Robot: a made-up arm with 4 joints.
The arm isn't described. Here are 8 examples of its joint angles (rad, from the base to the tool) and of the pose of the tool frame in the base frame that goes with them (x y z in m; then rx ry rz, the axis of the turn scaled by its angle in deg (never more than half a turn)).
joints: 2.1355 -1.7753 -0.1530 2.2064
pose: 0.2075 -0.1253 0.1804 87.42 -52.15 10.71
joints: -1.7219 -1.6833 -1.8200 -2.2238
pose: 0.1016 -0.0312 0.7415 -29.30 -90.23 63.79
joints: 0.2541 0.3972 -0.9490 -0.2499
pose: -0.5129 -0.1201 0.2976 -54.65 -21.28 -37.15
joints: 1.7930 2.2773 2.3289 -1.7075
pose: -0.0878 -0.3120 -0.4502 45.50 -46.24 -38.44
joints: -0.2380 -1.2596 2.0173 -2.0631
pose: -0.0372 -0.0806 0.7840 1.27 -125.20 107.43
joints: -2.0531 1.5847 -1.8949 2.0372
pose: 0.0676 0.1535 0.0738 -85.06 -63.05 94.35
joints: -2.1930 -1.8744 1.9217 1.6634
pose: -0.0360 0.1582 0.0215 48.15 79.33 76.04
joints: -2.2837 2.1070 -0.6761 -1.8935
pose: -0.1743 0.2079 -0.4745 109.33 36.28 -26.49
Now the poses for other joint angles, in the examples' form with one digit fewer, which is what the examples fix.
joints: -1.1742 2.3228 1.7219 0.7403
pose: 0.009 0.046 0.160 -60.8 74.5 -88.0
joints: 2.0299 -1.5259 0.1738 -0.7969
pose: -0.252 0.177 0.610 78.2 91.5 -125.5
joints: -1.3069 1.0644 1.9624 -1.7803
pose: -0.092 -0.441 -0.421 40.6 95.5 40.1
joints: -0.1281 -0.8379 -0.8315 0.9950
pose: 0.097 -0.109 0.189 -23.5 64.9 77.0
